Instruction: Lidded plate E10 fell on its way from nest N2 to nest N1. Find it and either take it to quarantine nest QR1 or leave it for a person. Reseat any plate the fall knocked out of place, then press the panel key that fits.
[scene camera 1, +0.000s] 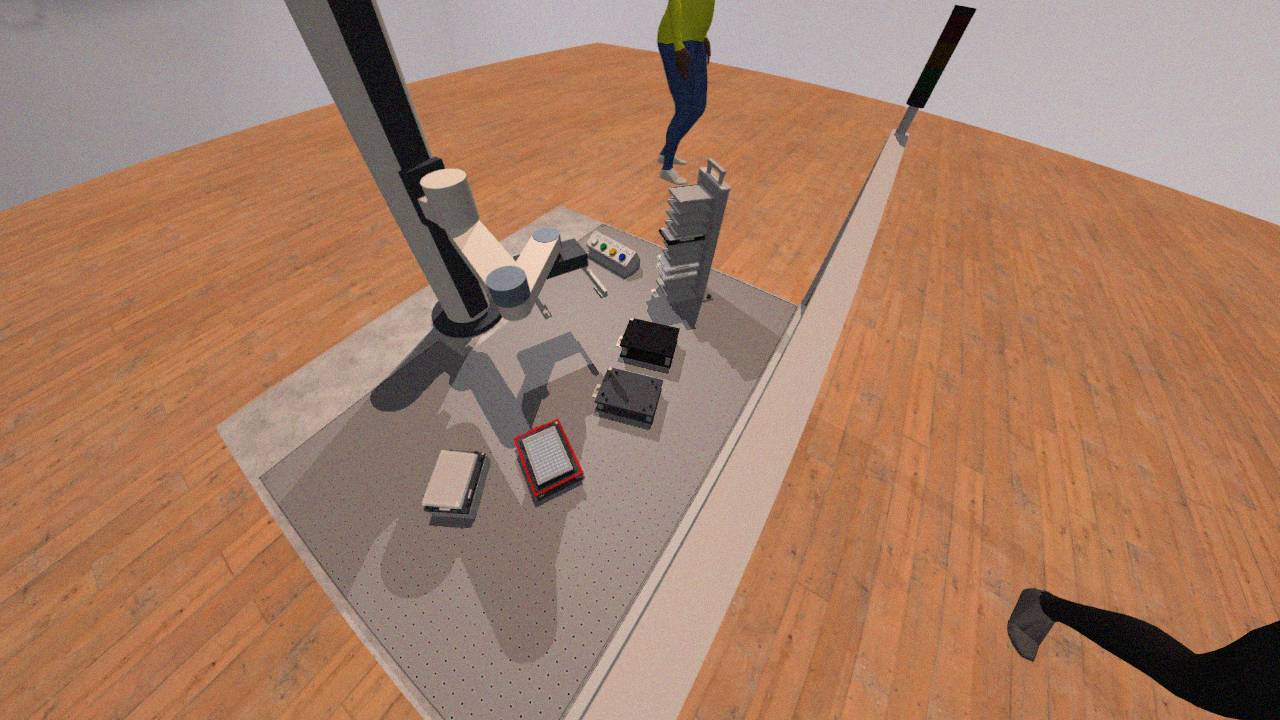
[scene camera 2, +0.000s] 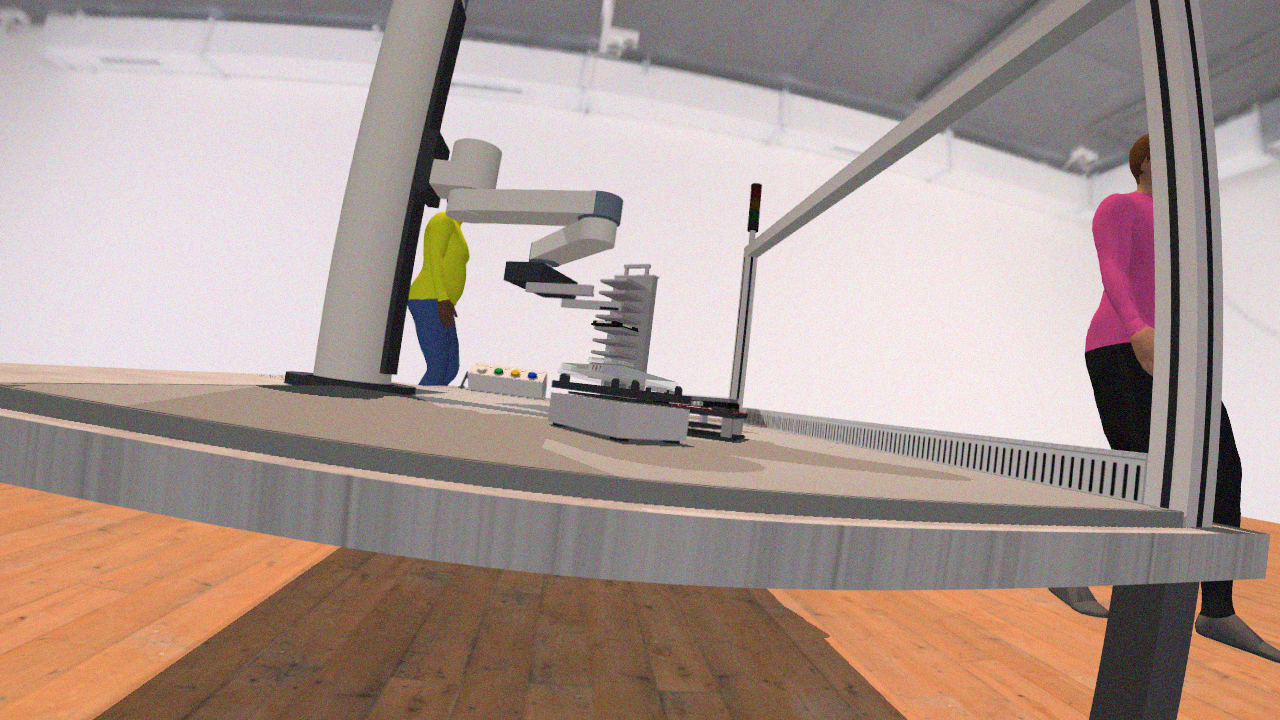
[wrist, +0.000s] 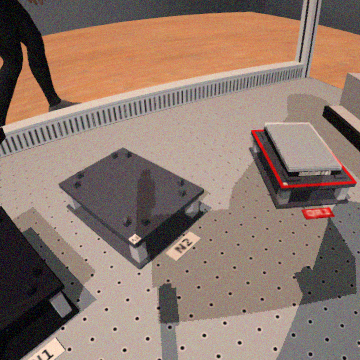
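Seen in the pictures: gripper, fingertip midpoint: (scene camera 1: 577, 304) (scene camera 2: 608, 299) (wrist: 164, 96); arm's base, link origin: (scene camera 1: 469, 311).
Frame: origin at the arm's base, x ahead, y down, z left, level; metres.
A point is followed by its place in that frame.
A lidded plate (scene camera 1: 546, 454) {x 0.620, y -0.072, z -0.244 m} (wrist: 303, 146) {x 0.607, y -0.071, z -0.235 m} lies flat on the red-edged quarantine nest QR1 (scene camera 1: 537, 495) {x 0.663, y -0.052, z -0.325 m} (wrist: 270, 163) {x 0.619, y -0.053, z -0.177 m}; its label is too blurred to read in the wrist view. Nest N2 (scene camera 1: 629, 394) {x 0.682, y -0.060, z 0.017 m} (wrist: 131, 192) {x 0.658, y -0.060, z 0.029 m} has a bare dark-grey top. Nest N1 (scene camera 1: 649, 340) {x 0.624, y -0.070, z 0.207 m} (wrist: 22, 295) {x 0.564, y -0.070, z 0.179 m} is black with a bare top, cut off in the wrist view. My gripper (scene camera 1: 570, 295) {x 0.484, y -0.252, z 0.060 m} (scene camera 2: 604, 298) {x 0.484, y -0.252, z 0.060 m} is open and empty, raised above the table near the key panel (scene camera 1: 612, 254) {x 0.270, y -0.074, z 0.490 m} (scene camera 2: 507, 382) {x 0.246, y -0.049, z 0.488 m}. The panel has white, green, yellow and blue keys. A shelf rack (scene camera 1: 714, 234) {x 0.638, y -0.279, z 0.536 m} (scene camera 2: 646, 326) {x 0.628, y -0.266, z 0.527 m} holds a dark-edged plate (scene camera 1: 682, 238) {x 0.555, y -0.258, z 0.484 m} (scene camera 2: 614, 324) {x 0.527, y -0.249, z 0.442 m}.
A pale-topped unit (scene camera 1: 454, 480) {x 0.499, y -0.085, z -0.415 m} stands beside QR1. The arm column (scene camera 1: 384, 134) {x 0.065, y -0.598, z -0.037 m} (scene camera 2: 375, 205) {x 0.019, y -0.350, z -0.073 m} rises at the table's side. A low slotted barrier (scene camera 2: 984, 458) {x 0.965, y -0.030, z -0.469 m} (wrist: 165, 101) {x 0.965, y -0.029, z -0.179 m} runs along one edge. A signal tower (scene camera 1: 941, 55) {x 0.986, y -0.777, z 0.686 m} (scene camera 2: 755, 207) {x 0.982, y -0.762, z 0.686 m} stands on the frame. Two people stand outside the table.
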